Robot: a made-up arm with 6 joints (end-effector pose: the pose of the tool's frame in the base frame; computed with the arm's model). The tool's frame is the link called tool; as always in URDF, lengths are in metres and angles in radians.
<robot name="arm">
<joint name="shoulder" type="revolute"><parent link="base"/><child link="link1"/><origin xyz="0.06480 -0.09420 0.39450" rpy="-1.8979 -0.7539 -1.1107"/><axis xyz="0 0 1"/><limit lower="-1.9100" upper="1.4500" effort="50" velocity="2.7"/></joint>
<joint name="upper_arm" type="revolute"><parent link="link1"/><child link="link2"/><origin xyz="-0.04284 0.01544 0.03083" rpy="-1.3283 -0.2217 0.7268"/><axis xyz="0 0 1"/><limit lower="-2.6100" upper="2.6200" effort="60" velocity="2.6"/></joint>
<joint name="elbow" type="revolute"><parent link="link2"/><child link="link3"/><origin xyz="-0.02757 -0.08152 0.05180" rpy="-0.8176 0.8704 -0.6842"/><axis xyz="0 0 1"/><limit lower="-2.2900" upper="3.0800" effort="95" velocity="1.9"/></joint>
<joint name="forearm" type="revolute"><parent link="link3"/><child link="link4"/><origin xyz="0.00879 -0.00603 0.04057" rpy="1.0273 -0.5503 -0.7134"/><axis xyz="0 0 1"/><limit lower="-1.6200" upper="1.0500" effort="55" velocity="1.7"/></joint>
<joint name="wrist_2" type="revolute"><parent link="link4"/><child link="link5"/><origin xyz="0.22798 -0.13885 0.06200" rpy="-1.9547 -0.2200 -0.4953"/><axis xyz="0 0 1"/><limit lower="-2.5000" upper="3.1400" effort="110" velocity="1.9"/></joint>
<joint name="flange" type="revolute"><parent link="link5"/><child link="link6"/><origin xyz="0.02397 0.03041 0.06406" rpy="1.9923 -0.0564 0.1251"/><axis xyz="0 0 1"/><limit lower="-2.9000" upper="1.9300" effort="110" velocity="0.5"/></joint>
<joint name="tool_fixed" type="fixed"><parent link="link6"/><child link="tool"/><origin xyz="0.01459 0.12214 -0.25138" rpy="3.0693 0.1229 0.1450"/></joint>
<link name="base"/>
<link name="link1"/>
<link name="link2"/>
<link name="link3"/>
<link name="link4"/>
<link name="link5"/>
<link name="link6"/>
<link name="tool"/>
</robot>
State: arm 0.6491 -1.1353 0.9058 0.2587 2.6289 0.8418
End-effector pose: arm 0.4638 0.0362 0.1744 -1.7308 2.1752 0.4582
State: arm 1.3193 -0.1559 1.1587 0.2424 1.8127 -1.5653
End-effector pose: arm 0.0074 0.0087 0.3309 -1.2445 -1.1474 -0.3021
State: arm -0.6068 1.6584 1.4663 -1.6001 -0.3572 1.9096
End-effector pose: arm 0.3743 0.0825 0.4645 0.6989 1.8314 2.1337
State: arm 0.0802 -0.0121 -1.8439 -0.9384 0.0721 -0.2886
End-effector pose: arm 0.1107 0.3665 0.0618 0.8385 1.6008 1.6613
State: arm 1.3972 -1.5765 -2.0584 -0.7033 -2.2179 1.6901
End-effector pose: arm -0.2756 0.2640 0.0699 -1.7851 -2.0577 -0.2771
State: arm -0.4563 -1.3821 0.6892 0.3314 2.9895 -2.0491
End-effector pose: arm 0.3179 -0.0423 0.0359 0.9295 1.9922 -0.1356
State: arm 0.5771 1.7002 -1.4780 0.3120 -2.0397 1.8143
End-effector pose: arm -0.0866 0.0997 -0.2596 1.6220 -2.1051 -1.2114
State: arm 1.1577 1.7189 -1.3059 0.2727 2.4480 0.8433
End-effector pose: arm -0.2553 0.1889 0.2683 0.6292 -0.2020 -2.2010
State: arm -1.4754 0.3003 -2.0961 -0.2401 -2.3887 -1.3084
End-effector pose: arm 0.0714 -0.6340 0.4318 0.1306 -1.9001 2.1450
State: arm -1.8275 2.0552 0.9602 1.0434 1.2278 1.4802
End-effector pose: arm 0.1956 -0.2854 0.3509 -1.1595 1.4013 -0.1203
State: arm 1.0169 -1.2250 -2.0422 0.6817 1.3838 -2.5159
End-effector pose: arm 0.0842 0.1505 0.4851 -0.0685 0.4579 -1.7871
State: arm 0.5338 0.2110 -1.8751 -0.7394 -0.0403 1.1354
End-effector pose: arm 0.2864 0.3053 0.2214 -0.1418 1.4202 0.7314
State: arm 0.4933 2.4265 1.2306 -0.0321 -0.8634 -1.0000
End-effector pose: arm -0.2512 -0.0584 0.7869 -0.3399 0.0464 -2.2757
